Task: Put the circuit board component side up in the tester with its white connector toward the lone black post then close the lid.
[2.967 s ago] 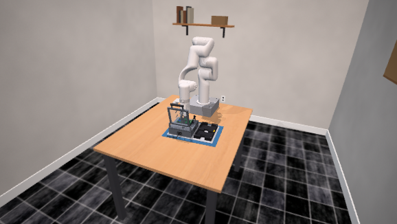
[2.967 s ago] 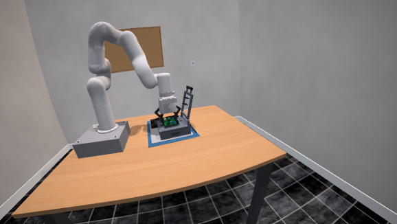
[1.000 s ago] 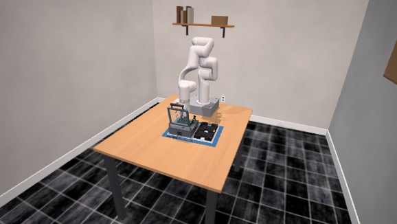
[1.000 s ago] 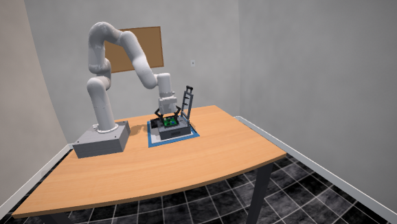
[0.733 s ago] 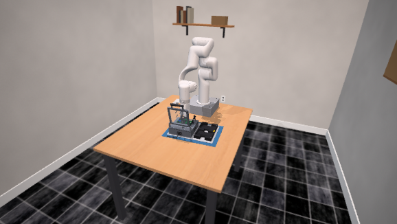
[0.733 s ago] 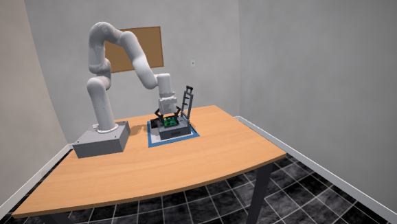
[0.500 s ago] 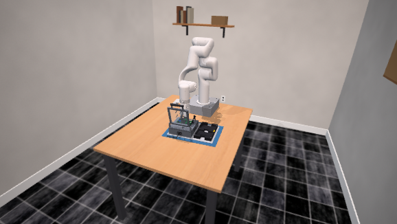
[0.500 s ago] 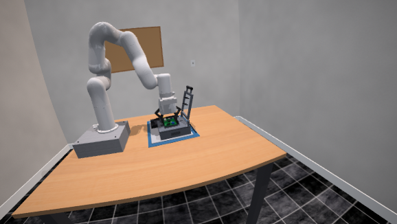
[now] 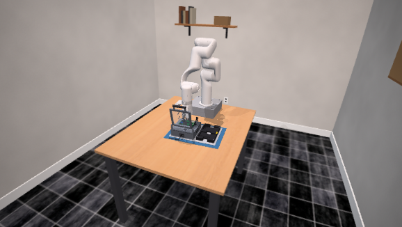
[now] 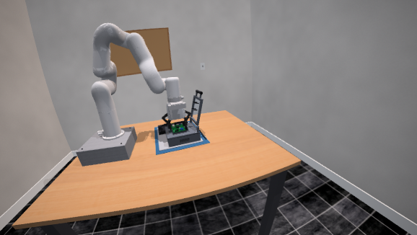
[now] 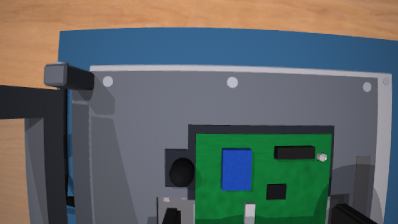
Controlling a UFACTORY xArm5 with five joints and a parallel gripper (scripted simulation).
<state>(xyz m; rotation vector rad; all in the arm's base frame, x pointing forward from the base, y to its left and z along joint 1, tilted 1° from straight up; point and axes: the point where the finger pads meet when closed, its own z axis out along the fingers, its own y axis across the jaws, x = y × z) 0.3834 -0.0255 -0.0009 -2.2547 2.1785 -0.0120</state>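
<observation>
Now: hand right at the green circuit board. From my hand the other things lie so: clear-windowed lid 120 mm ahead, 100 mm above; tester 30 mm ahead, 40 mm to the left, 30 mm above.
</observation>
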